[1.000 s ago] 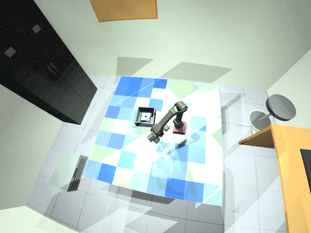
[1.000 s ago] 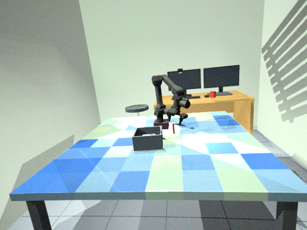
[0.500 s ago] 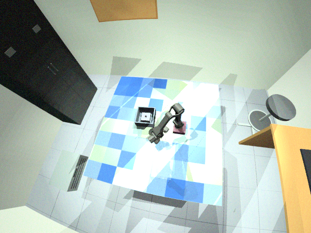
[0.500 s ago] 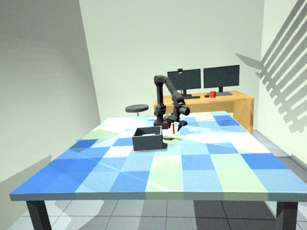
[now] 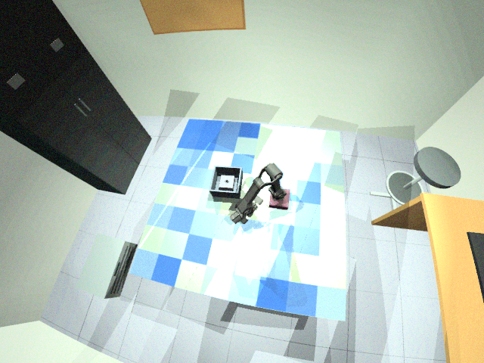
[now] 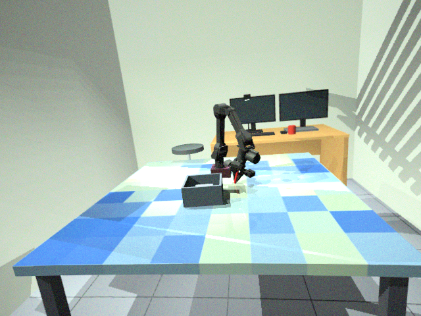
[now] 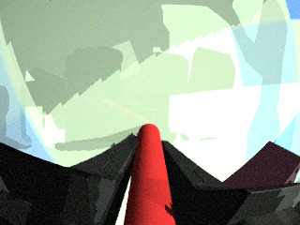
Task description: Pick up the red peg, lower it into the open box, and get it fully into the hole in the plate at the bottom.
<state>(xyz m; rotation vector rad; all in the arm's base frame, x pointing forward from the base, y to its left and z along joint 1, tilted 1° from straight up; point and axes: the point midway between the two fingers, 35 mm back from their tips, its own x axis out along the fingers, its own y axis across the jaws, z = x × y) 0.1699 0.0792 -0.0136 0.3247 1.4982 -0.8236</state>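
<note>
Right now my gripper tip is 170 mm short of the grey box, 190 mm to the left of it and 20 mm below it. From my gripper tip the other things lie so: red peg (10 mm ahead, 30 mm above).
</note>
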